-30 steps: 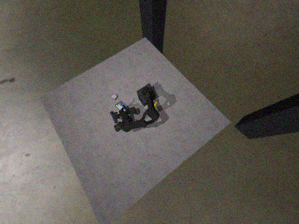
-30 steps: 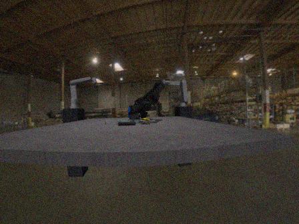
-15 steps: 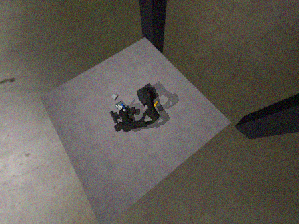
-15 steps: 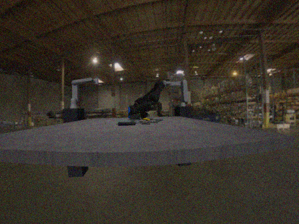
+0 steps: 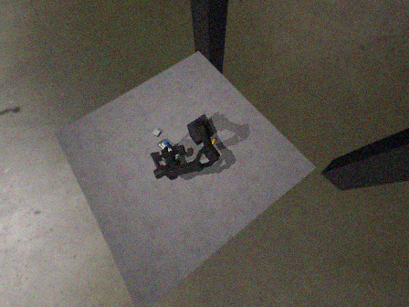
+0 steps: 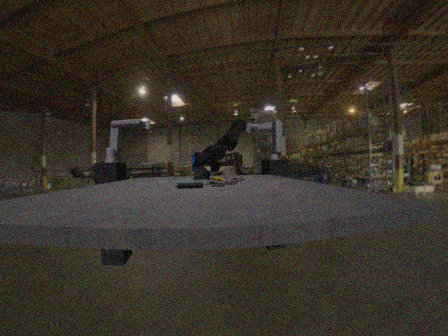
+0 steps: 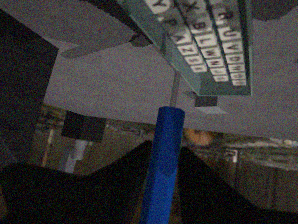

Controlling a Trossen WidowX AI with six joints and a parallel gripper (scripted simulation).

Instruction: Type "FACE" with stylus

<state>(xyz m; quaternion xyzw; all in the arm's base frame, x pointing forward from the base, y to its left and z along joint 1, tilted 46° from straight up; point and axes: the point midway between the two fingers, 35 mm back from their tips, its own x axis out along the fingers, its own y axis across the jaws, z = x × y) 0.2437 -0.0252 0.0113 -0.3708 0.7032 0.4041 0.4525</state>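
The dark flat object is 13 cm ahead of my gripper tip, 2 cm to the right of it and 9 cm below it. Also, from my gripper tip: light block (18 cm to the right, 9 cm below); then blue stylus (1 cm below).
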